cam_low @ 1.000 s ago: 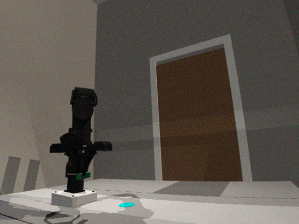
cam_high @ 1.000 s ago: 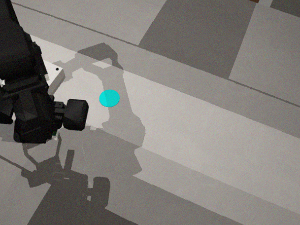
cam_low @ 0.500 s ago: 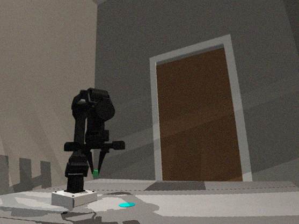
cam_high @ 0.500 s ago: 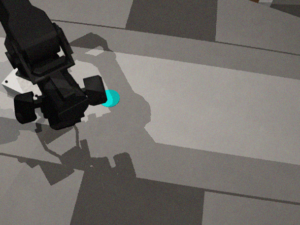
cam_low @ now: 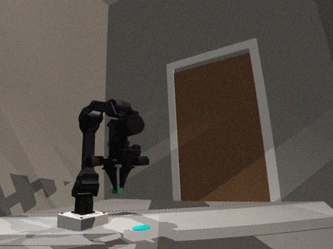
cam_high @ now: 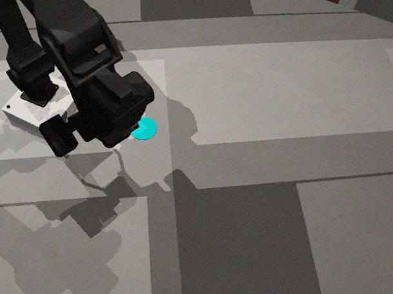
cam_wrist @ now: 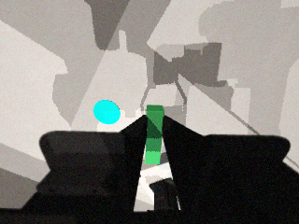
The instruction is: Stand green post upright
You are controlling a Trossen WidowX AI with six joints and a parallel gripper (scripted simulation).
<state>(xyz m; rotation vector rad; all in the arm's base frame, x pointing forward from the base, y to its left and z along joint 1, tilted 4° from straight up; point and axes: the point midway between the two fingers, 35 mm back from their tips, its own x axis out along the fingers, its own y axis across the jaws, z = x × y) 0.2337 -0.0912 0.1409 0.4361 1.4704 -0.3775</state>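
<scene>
The green post lies 2 cm behind my gripper tip and 1 cm to the left of it. Also, from my gripper tip: cyan circle 11 cm to the left, 13 cm below.
</scene>
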